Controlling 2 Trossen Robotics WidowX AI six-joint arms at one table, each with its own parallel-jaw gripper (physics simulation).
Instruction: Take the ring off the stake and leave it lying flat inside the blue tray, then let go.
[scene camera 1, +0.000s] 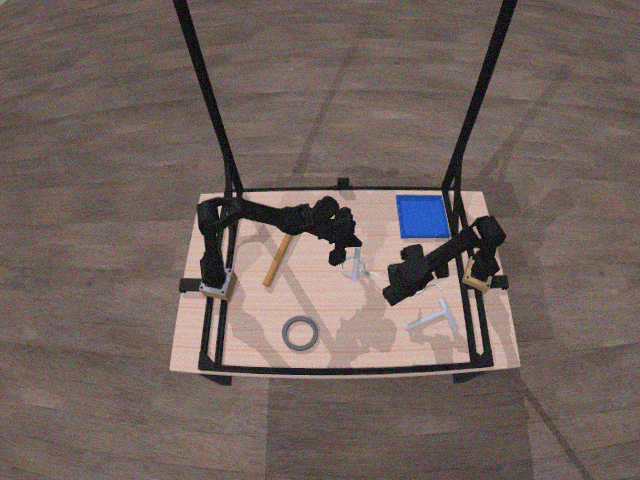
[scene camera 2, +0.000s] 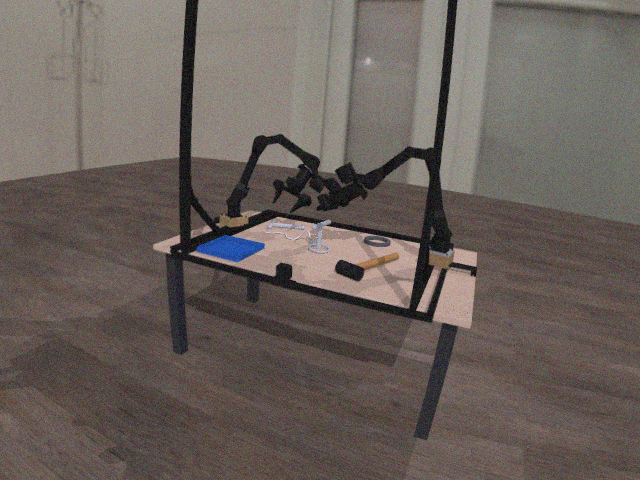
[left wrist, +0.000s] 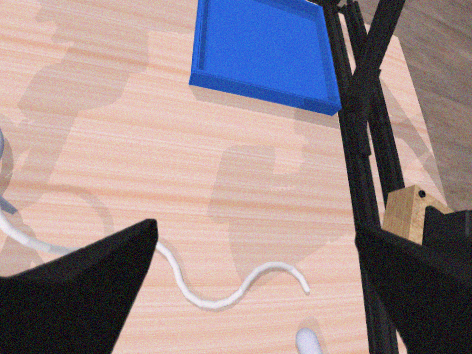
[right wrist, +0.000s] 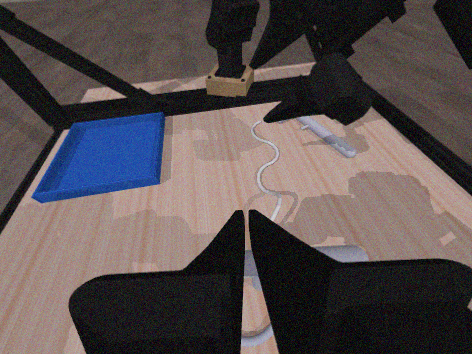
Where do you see a blue tray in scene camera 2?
231, 248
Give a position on a blue tray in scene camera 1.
420, 216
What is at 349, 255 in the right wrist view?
A crossbar.
